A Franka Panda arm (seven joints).
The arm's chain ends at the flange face. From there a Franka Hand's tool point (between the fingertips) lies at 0.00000 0.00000 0.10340 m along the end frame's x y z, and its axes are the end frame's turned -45 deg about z.
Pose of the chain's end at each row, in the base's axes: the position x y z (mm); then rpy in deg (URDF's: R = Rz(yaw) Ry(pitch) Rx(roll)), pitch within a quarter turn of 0, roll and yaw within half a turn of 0:
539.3 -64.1 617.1 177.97 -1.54 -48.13
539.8 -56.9 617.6 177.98 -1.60 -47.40
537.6 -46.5 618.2 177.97 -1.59 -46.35
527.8 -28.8 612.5 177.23 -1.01 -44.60
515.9 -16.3 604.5 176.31 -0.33 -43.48
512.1 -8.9 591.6 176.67 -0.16 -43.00
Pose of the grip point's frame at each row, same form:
538.4 -68.6 513.8 177.48 0.35 -3.16
539.1 -61.5 514.3 177.44 0.30 -2.43
536.9 -51.1 514.9 177.44 0.31 -1.39
525.6 -33.6 509.2 177.33 1.24 0.35
511.8 -21.5 501.3 177.16 2.37 1.45
508.2 -13.5 488.4 177.53 2.24 1.95

